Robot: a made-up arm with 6 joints. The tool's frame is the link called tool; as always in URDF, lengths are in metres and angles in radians. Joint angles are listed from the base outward.
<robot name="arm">
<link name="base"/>
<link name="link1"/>
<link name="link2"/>
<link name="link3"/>
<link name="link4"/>
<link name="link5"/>
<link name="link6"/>
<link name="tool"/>
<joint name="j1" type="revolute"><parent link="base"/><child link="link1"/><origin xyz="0.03 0.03 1.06"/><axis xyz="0 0 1"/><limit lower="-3.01" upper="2.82"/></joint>
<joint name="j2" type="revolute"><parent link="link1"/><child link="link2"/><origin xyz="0.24 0 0.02"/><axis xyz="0 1 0"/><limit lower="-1.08" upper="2.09"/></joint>
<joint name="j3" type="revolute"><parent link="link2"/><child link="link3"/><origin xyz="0 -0.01 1.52"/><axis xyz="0 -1 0"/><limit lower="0" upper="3.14"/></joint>
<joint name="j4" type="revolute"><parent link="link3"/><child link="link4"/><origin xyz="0.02 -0.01 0.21"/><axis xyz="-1 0 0"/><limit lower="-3.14" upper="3.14"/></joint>
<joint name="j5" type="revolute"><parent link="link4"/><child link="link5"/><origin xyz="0.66 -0.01 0.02"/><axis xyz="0 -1 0"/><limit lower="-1.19" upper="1.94"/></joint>
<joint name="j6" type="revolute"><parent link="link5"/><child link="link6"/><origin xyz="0.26 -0.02 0.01"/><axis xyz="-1 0 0"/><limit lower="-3.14" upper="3.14"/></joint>
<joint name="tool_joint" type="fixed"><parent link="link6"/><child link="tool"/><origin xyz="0 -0.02 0.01" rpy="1.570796 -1.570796 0"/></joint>
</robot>
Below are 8 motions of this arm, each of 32 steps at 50 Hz.
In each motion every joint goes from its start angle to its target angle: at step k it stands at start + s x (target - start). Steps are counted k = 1, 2, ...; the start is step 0. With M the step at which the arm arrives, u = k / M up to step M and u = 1 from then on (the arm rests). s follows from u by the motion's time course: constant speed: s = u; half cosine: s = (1 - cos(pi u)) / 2; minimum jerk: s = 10 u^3 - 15 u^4 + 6 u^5.
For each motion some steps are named. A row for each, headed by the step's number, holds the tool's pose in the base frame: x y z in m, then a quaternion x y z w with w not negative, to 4 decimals.
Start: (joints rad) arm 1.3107 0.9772 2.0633 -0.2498 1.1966 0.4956
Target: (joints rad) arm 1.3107 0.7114 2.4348 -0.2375 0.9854 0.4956
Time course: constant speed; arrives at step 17
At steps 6, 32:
6: 0.4527 1.1273 2.9037 -0.1757 0.8234 -0.2944 0.4522
32: 0.3194 0.6471 2.9544 -0.0972 0.8307 -0.1946 0.5124

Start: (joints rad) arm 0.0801 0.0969 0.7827 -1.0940 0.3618 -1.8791
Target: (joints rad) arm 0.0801 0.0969 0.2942 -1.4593 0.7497 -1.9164
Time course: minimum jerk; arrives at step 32
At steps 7, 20, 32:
7: 1.0236 -0.0222 3.3332 -0.5640 0.3393 0.1915 0.7281
20: 1.2057 -0.0656 3.0857 -0.3980 0.4153 0.2794 0.7688
32: 1.2527 -0.0832 2.9598 -0.3174 0.4571 0.2998 0.7749

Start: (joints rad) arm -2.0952 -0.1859 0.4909 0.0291 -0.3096 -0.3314
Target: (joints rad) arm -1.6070 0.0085 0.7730 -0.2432 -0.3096 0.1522
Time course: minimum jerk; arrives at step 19
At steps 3, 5, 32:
3: -0.3212 -0.4489 3.2889 -0.3075 -0.7368 -0.0059 0.6021
5: -0.3086 -0.4821 3.2979 -0.2910 -0.7365 0.0090 0.6106
32: -0.0573 -0.7826 3.3639 -0.1422 -0.7065 0.1808 0.6693

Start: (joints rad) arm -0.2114 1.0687 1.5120 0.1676 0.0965 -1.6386
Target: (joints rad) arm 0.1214 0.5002 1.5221 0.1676 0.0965 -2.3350
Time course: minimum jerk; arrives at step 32
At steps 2, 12, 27, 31, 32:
2: 2.2802 -0.5046 2.4435 -0.6012 0.7517 -0.2382 0.1295
12: 2.0850 -0.2663 2.7476 -0.6404 0.6869 -0.2281 0.2568
27: 1.3132 0.1355 3.3271 -0.7136 0.4300 -0.1550 0.5309
31: 1.2742 0.1440 3.3444 -0.7154 0.4166 -0.1507 0.5403
32: 1.2739 0.1440 3.3446 -0.7154 0.4165 -0.1506 0.5404

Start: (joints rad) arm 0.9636 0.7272 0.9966 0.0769 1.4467 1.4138
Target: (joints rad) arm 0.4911 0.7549 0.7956 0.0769 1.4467 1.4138
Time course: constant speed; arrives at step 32
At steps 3, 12, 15, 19, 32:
3: 1.1342 1.4425 2.8578 -0.2192 -0.7123 0.6529 0.1357
12: 1.3463 1.3185 2.8139 -0.2554 -0.6771 0.6640 0.1884
15: 1.4138 1.2697 2.7986 -0.2666 -0.6648 0.6666 0.2064
19: 1.5006 1.1989 2.7779 -0.2808 -0.6482 0.6692 0.2307
32: 1.7527 0.9269 2.7072 -0.3213 -0.5915 0.6709 0.3113

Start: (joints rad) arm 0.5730 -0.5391 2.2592 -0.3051 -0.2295 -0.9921
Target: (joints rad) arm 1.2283 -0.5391 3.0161 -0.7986 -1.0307 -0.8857
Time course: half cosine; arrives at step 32
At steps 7, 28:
7: -1.1162 -0.8918 2.4910 -0.1928 0.2107 -0.5031 0.8157
28: -0.5111 -1.1427 2.0451 -0.1765 0.0518 -0.4865 0.8541

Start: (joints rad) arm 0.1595 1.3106 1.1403 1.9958 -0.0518 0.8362
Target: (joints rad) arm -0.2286 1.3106 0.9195 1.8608 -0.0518 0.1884
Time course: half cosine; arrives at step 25
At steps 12, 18, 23, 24, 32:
12: 2.7089 -0.0020 1.4447 -0.2124 0.3962 0.6480 0.6148
18: 2.6767 -0.3673 1.3765 -0.0715 0.3398 0.6295 0.6951
23: 2.6423 -0.5378 1.3440 -0.0069 0.3059 0.6108 0.7302
24: 2.6394 -0.5498 1.3417 -0.0023 0.3033 0.6093 0.7326
32: 2.6384 -0.5538 1.3409 -0.0008 0.3024 0.6088 0.7334

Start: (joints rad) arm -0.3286 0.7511 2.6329 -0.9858 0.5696 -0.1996
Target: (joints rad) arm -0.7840 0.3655 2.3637 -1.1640 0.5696 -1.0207
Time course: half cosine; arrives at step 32
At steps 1, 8, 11, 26, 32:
1: 0.6803 -0.3967 2.9592 -0.0276 0.5554 -0.6116 0.5627
8: 0.5857 -0.4109 3.0094 -0.0531 0.5144 -0.6249 0.5848
11: 0.5071 -0.4134 3.0477 -0.0756 0.4802 -0.6351 0.6002
26: 0.0904 -0.2792 3.2098 -0.2270 0.2889 -0.6723 0.6426
32: 0.0430 -0.2444 3.2241 -0.2496 0.2649 -0.6739 0.6430

